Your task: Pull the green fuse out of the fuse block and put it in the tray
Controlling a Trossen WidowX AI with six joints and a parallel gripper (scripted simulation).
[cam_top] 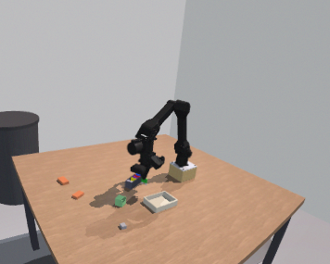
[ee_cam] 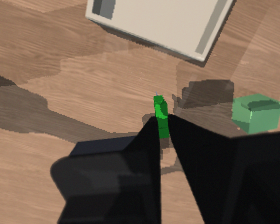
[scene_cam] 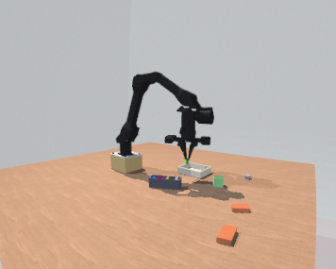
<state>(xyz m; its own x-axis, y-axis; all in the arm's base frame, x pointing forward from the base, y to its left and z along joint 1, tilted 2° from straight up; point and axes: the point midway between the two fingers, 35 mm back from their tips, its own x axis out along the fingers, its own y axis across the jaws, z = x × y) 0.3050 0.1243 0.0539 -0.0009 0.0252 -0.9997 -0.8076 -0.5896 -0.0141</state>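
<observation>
My gripper tip is now 5 cm past the white tray, 10 cm to the right of it and 9 cm above it. Round my gripper tip: green fuse 1 cm below; then green cube 14 cm ahead, 4 cm to the left, 7 cm below; then small grey cube 19 cm ahead, 21 cm to the left, 9 cm below.
</observation>
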